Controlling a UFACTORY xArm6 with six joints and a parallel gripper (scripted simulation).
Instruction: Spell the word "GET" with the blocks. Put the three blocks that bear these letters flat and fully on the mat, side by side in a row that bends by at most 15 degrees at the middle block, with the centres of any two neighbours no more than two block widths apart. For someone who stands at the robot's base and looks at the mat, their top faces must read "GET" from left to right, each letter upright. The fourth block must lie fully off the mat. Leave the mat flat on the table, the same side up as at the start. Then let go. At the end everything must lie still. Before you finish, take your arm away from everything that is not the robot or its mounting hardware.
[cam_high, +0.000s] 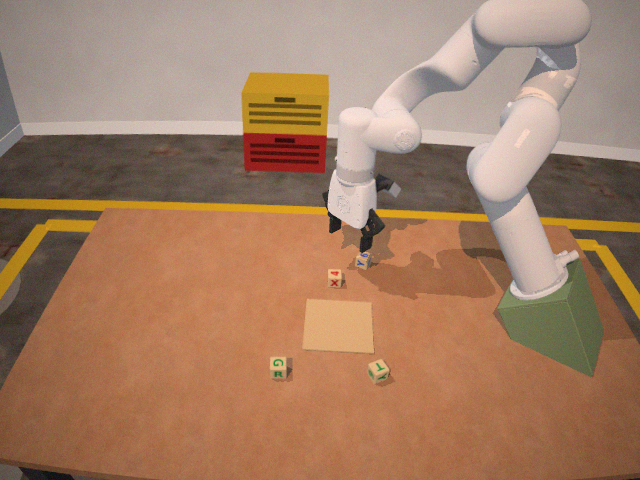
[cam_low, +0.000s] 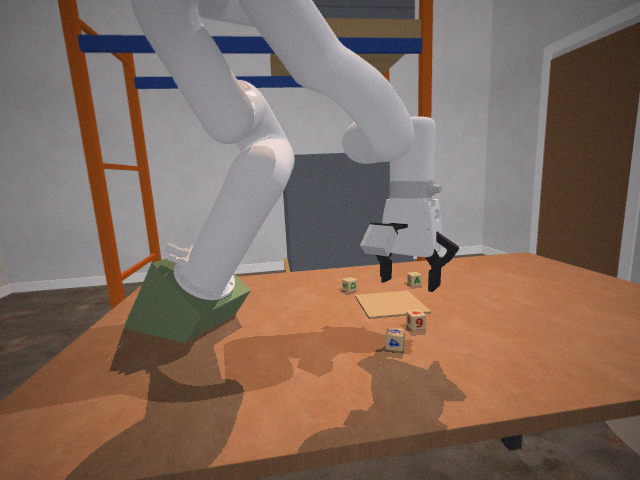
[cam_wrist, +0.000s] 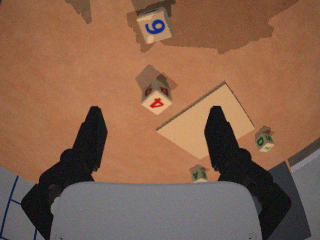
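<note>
The e block is 50 mm behind my hand, 30 mm to the right of it and 100 mm below it. From my hand the other things lie so: tan mat: 50 mm ahead, 150 mm to the left, 110 mm below; then t block: 290 mm to the left, 100 mm below; then red-lettered block: 30 mm ahead, 30 mm to the left, 100 mm below.
</note>
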